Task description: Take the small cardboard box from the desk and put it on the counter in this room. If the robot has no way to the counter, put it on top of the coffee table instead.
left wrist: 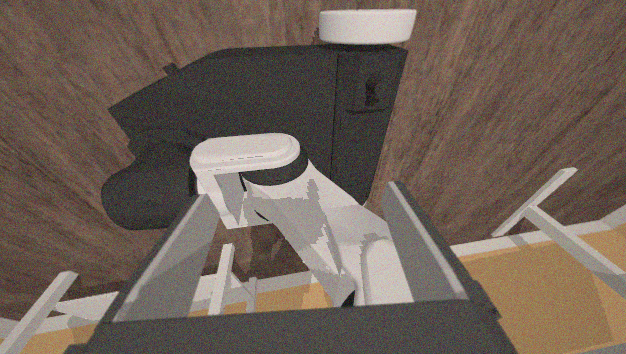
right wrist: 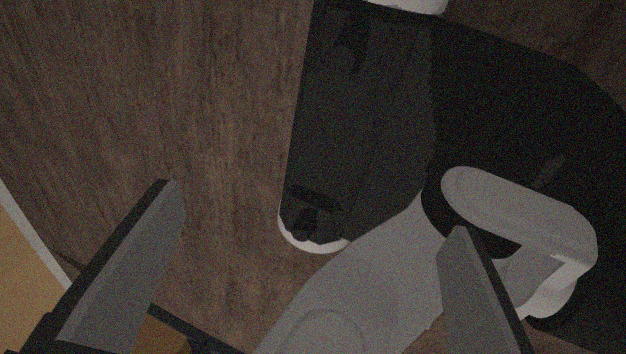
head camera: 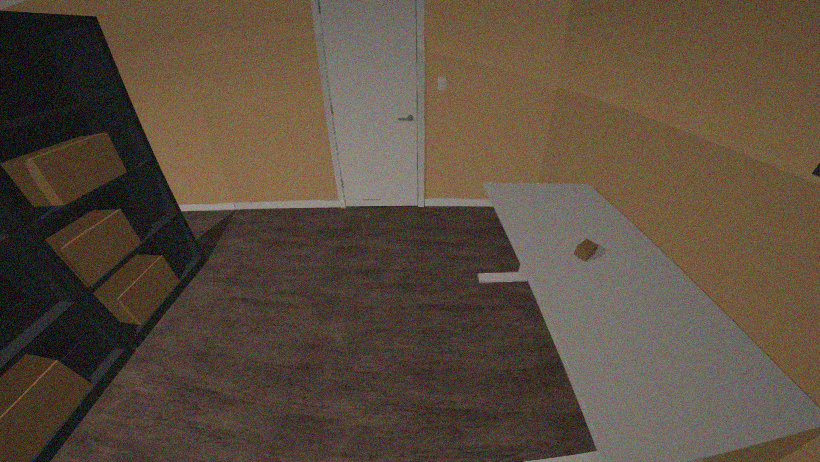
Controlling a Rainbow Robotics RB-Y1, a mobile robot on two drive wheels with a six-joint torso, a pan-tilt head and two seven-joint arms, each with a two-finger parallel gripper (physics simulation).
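Places are measured from the robot's base along level axes (x ahead, y right, z down), in metres.
Pixels of known places: left gripper, fingertip midpoint: (left wrist: 298, 198); right gripper, fingertip midpoint: (right wrist: 315, 221).
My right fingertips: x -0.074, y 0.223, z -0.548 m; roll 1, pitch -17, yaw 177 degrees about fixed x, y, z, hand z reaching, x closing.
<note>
Behind a point stands the place of what it marks.
The small cardboard box (head camera: 585, 249) {y 0.691, x 0.749, z -0.771 m} sits on the white desk (head camera: 648, 355) {y 0.725, x 0.271, z -0.721 m}, which runs along the right wall in the head view. My left gripper (left wrist: 298, 198) {y -0.210, x -0.189, z -0.534 m} is open, with no object between its fingers; my robot base and arm show behind them. My right gripper (right wrist: 315, 221) {y 0.223, x -0.074, z -0.548 m} is open, with no object between its fingers, above the floor and my base. Neither gripper shows in the head view, and the small box does not show in the wrist views. A counter and the coffee table top do not show in the head view.
A dark shelf unit (head camera: 166, 212) {y -2.075, x 1.389, z -0.546 m} with several larger cardboard boxes (head camera: 94, 246) {y -1.952, x 0.740, z -0.708 m} stands at the left. A closed white door (head camera: 372, 103) {y -0.476, x 2.390, z -1.062 m} is in the far wall. Wooden floor (head camera: 344, 321) {y -0.509, x 0.927, z -0.001 m} lies between shelf and desk. A white desk foot (head camera: 499, 277) sticks out over the floor.
</note>
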